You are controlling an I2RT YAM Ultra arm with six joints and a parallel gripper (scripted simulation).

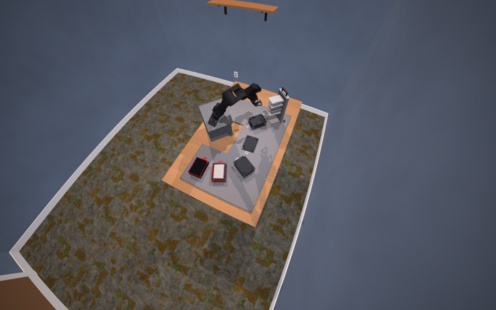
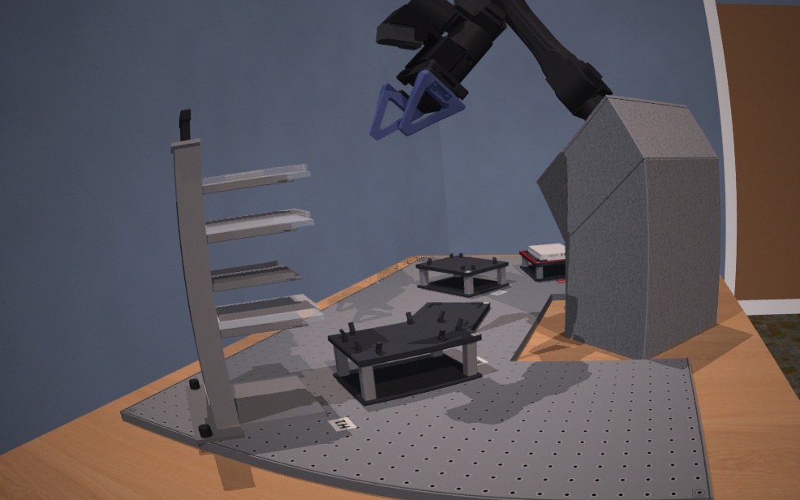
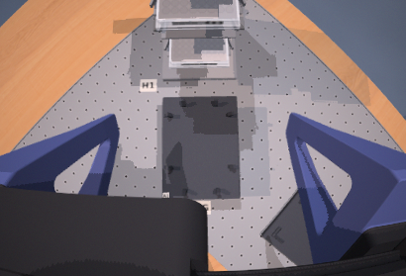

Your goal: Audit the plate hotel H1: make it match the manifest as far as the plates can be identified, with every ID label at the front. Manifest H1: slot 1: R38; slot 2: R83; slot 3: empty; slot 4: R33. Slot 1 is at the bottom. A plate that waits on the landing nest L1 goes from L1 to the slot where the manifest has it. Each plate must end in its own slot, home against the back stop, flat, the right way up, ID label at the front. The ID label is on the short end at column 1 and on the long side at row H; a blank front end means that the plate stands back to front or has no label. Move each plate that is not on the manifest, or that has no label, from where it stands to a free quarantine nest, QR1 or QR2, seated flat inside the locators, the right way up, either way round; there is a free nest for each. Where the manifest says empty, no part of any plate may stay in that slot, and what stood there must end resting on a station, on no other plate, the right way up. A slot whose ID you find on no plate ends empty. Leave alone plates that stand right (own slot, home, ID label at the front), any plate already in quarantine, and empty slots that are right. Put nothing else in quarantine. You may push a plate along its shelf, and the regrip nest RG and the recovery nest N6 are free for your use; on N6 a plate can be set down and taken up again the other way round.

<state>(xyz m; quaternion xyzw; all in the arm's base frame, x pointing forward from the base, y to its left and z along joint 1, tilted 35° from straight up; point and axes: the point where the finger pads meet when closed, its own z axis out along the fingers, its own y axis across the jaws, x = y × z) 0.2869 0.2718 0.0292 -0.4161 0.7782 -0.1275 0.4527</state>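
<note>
My gripper is now 26 cm above the regrip nest RG and 1 cm to the right of it. Round my hand: plate hotel H1: 21 cm ahead, 16 cm to the left, 15 cm below; then flat nest N6: 31 cm below, 26 cm to the right, 1 cm behind; then H1 tag: 32 cm below, 16 cm to the left, 4 cm ahead.
</note>
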